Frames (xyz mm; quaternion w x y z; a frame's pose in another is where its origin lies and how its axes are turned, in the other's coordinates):
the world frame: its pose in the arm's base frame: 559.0 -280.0 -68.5 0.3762 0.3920 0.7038 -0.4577
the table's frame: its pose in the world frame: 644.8 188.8 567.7 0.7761 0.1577 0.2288 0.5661
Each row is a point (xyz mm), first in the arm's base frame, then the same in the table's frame.
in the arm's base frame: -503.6 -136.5 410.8
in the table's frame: -1179.5 -421.5 -1209.4
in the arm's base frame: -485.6 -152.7 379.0
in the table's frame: -1158.3 -414.6 -1176.3
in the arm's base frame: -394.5 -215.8 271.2
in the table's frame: -1068.6 -365.7 -1060.2
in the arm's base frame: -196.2 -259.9 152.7
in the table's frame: -887.5 -258.0 -955.8
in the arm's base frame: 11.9 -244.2 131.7
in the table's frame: -720.0 -132.0 -963.9
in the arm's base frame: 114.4 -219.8 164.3
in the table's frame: -651.3 -59.5 -1010.6
